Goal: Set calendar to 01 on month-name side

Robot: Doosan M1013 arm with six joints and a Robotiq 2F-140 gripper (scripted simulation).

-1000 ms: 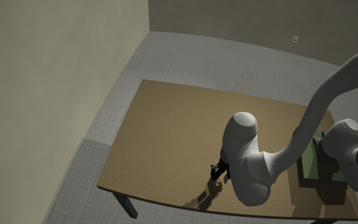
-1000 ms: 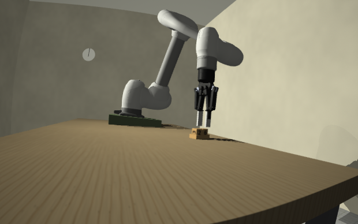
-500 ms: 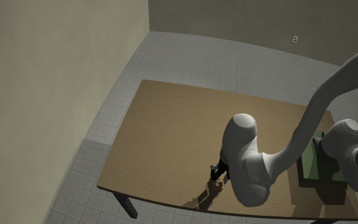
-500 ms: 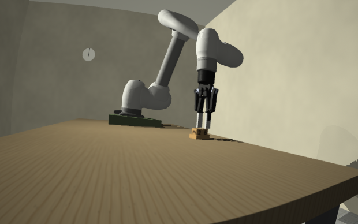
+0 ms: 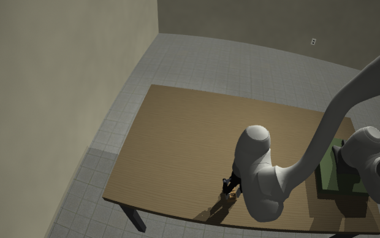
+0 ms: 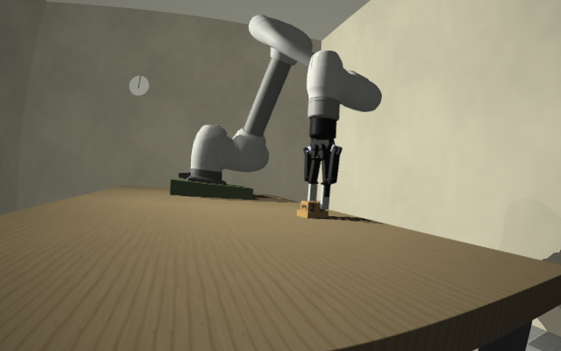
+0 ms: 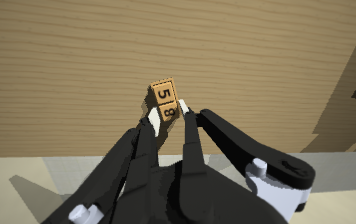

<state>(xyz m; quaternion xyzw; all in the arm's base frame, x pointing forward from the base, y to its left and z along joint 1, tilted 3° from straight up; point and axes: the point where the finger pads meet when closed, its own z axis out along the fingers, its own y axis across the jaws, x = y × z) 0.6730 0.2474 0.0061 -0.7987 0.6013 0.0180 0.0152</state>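
Right now the wooden tray is 20 mm to the right of my hand and 50 mm below it.
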